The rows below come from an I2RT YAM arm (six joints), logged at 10 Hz.
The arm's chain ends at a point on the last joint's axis. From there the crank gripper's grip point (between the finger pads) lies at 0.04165 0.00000 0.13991 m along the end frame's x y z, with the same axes.
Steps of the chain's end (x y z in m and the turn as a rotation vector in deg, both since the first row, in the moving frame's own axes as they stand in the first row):
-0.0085, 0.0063, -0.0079, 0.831, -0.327, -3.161
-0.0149, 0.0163, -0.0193, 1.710, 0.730, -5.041
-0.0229, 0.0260, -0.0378, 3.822, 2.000, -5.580
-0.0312, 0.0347, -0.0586, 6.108, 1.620, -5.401
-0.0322, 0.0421, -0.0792, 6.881, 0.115, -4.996
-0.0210, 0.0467, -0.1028, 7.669, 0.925, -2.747
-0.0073, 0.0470, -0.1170, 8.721, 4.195, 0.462
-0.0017, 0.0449, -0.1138, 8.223, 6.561, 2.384
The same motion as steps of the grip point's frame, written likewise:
-0.0094, 0.0020, -0.0077, 0.831, -0.327, -3.161
-0.0135, 0.0084, -0.0200, 1.710, 0.730, -5.041
-0.0187, 0.0125, -0.0398, 3.822, 2.000, -5.580
-0.0282, 0.0158, -0.0608, 6.108, 1.620, -5.401
-0.0328, 0.0217, -0.0805, 6.881, 0.115, -4.996
-0.0193, 0.0260, -0.1049, 7.669, 0.925, -2.747
0.0029, 0.0264, -0.1220, 8.721, 4.195, 0.462
0.0143, 0.0273, -0.1208, 8.223, 6.561, 2.384

